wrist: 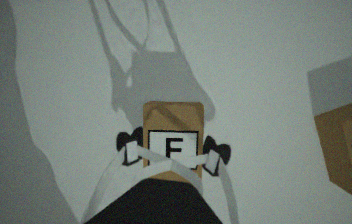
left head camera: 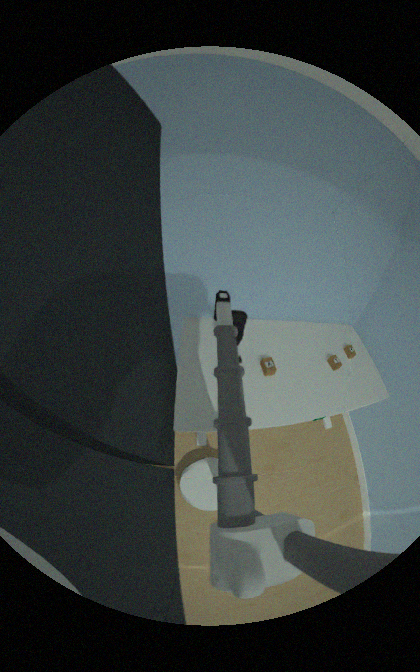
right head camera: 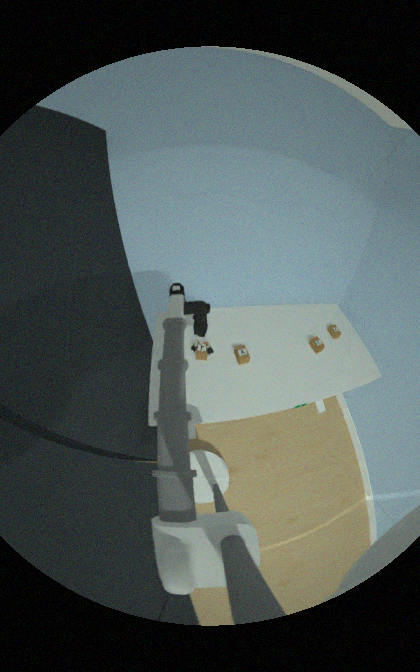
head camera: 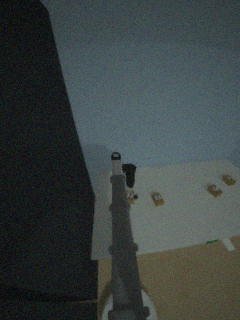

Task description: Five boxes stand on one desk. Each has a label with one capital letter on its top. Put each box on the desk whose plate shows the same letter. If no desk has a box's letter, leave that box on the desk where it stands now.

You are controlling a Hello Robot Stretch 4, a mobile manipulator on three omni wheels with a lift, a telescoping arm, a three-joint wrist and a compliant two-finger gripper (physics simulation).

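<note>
A brown box (wrist: 173,117) (right head camera: 201,356) with a white label F stands at the left of the white desk (wrist: 270,50) (right head camera: 280,385) (left head camera: 300,400) (head camera: 180,225). My gripper (wrist: 173,143) (right head camera: 202,348) is shut on it, one dark pad against each side; the box looks still on the desk. A second box (right head camera: 242,354) (left head camera: 268,366) (head camera: 158,199), its label looking like an A, stands to the right; part of a box (wrist: 335,150) shows at the wrist view's right edge. Two more boxes, one (right head camera: 316,344) (left head camera: 334,362) (head camera: 215,190) and another (right head camera: 334,331) (left head camera: 349,351) (head camera: 228,180), stand at the far right, letters unreadable.
A large dark surface (head camera: 40,150) (left head camera: 85,300) fills the left side. A blue wall (head camera: 150,100) (right head camera: 240,225) is behind the desk. A small white piece (head camera: 228,244) (left head camera: 327,422) (right head camera: 320,406) and a green strip (right head camera: 300,405) are at the desk's front edge. A round white object (left head camera: 200,482) is below the arm.
</note>
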